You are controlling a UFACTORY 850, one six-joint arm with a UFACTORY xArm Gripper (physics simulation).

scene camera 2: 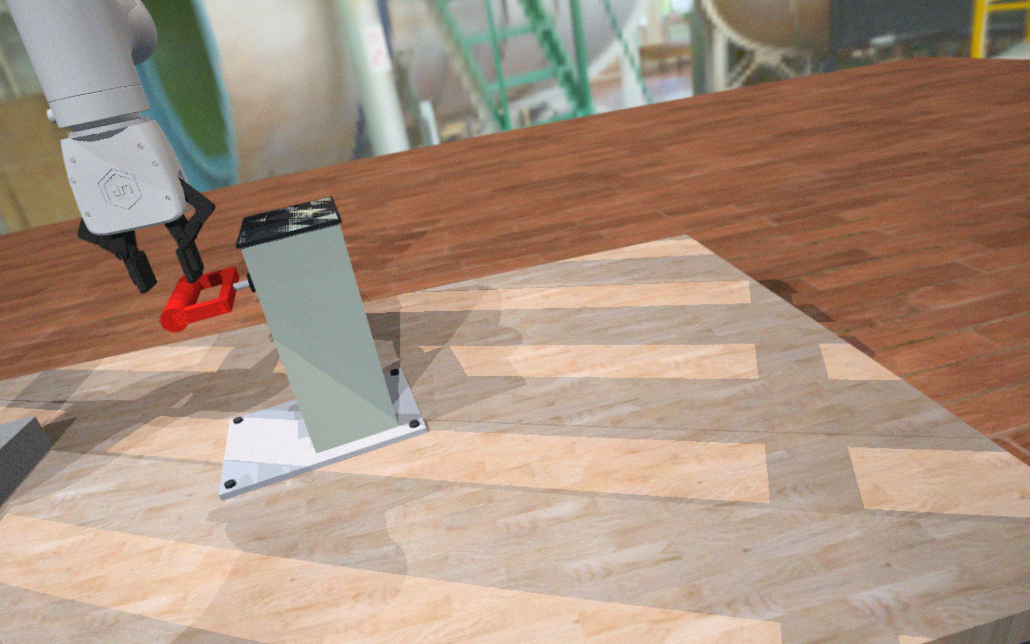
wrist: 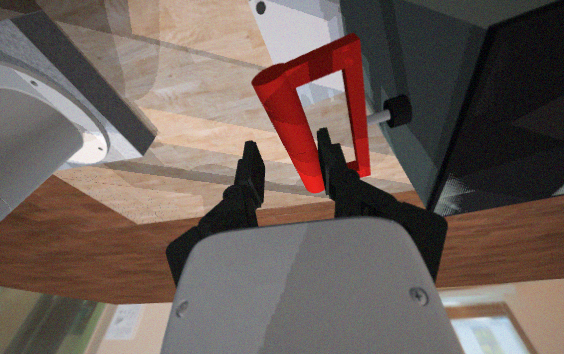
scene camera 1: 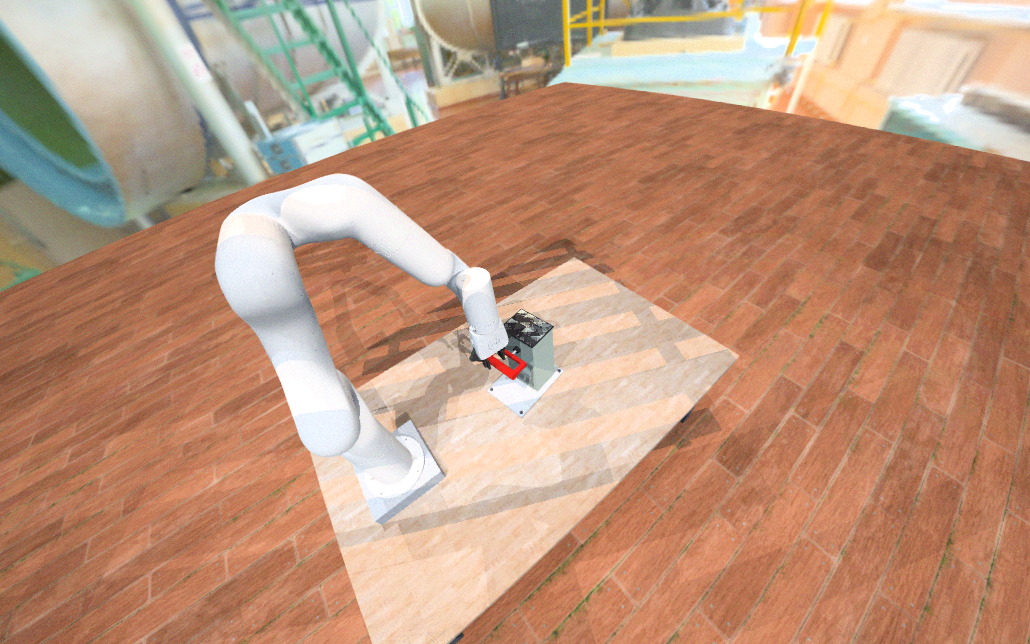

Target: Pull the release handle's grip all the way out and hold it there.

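The release handle is a red rectangular frame with a thick round grip bar [scene camera 1: 503, 369] [scene camera 2: 179, 303] [wrist: 287, 125] on the side toward the robot's base. A short pale rod [scene camera 2: 241, 285] [wrist: 378, 117] joins it to a black collar [wrist: 399, 111] on a grey-green post [scene camera 1: 545, 360] [scene camera 2: 319, 334] [wrist: 435, 65]. My gripper [scene camera 1: 493, 359] [scene camera 2: 168, 283] [wrist: 288, 148] is part open and holds nothing. In the wrist view its right finger overlaps the grip's near end and the frame's opening; the left finger stands off to the grip's outer side. Whether the right finger touches the handle cannot be told.
The post stands on a white plate [scene camera 1: 516, 400] [scene camera 2: 265, 440] [wrist: 295, 30] with black bolts, on a wooden table [scene camera 1: 486, 486] [scene camera 2: 577, 561]. The post's black top [scene camera 1: 529, 326] [scene camera 2: 288, 220] [wrist: 510, 115] is close beside the gripper. The robot's base plate [scene camera 1: 425, 463] stands at the table's left.
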